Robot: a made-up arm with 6 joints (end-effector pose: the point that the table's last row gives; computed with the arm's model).
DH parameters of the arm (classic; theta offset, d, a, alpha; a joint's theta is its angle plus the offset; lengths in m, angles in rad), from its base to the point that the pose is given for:
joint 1: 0 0.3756 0.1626 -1.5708
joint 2: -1.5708 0 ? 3.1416
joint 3: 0 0 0.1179 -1.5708
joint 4: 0 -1.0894 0 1.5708
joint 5: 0 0 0 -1.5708
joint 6: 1.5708 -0.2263 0 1.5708
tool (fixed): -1.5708 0 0 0
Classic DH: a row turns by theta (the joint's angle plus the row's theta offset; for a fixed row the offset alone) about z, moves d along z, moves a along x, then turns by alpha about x.
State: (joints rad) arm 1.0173 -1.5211 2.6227 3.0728 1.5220 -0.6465
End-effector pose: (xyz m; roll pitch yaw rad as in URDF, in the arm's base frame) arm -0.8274 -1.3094 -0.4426 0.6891 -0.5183 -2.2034
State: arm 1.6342 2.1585 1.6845 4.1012 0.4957 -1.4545
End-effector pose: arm -0.0509 2.1926 -0.7334 -2.9496 0.7002 1.0997
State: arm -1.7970 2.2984 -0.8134 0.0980 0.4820 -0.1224
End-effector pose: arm 0.0888 0.3401 -0.5697 -3.1314 0.5092 1.2926
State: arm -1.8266 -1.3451 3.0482 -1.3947 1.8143 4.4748
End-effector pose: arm 0.0481 1.0386 -0.4257 1.4893 -0.1765 3.1290
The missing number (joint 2, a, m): 1.0295
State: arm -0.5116 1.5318 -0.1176 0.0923 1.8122 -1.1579
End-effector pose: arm 1.2705 -0.6901 -0.6428 1.1652 -0.1631 -0.4208
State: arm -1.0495 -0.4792 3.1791 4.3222 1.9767 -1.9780
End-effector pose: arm -0.7456 0.9122 0.7613 0.7895 -0.5223 -2.4221
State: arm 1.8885 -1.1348 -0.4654 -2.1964 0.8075 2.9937
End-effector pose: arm 0.0657 0.2244 1.6008 -0.5449 -0.0973 1.2593
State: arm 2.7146 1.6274 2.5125 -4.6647 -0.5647 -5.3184
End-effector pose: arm -1.6844 0.8993 1.3868 -1.9845 -0.7342 1.9107
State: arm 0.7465 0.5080 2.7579 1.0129 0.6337 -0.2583
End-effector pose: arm -0.2845 -0.1083 2.1461 2.7685 -0.4447 -2.9852
